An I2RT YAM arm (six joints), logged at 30 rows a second.
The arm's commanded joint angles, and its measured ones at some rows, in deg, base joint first. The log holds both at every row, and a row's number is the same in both.
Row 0, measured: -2.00 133.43 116.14 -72.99 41.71 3.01
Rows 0 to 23, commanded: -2.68 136.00 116.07 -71.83 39.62 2.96; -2.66 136.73 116.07 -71.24 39.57 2.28; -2.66 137.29 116.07 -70.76 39.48 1.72; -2.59 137.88 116.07 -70.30 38.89 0.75; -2.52 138.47 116.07 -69.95 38.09 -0.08; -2.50 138.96 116.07 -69.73 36.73 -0.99; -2.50 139.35 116.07 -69.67 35.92 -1.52; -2.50 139.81 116.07 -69.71 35.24 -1.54; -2.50 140.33 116.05 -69.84 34.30 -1.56; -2.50 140.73 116.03 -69.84 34.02 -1.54; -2.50 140.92 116.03 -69.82 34.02 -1.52; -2.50 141.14 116.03 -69.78 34.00 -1.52; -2.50 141.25 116.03 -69.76 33.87 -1.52; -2.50 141.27 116.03 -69.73 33.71 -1.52; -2.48 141.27 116.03 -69.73 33.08 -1.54; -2.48 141.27 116.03 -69.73 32.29 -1.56; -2.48 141.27 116.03 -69.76 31.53 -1.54; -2.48 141.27 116.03 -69.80 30.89 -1.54; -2.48 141.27 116.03 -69.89 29.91 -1.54; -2.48 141.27 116.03 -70.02 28.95 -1.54; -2.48 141.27 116.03 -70.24 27.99 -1.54; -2.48 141.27 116.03 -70.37 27.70 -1.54; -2.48 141.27 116.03 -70.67 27.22 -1.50; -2.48 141.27 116.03 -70.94 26.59 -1.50
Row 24, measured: -2.59 140.88 115.85 -70.17 29.28 -1.15
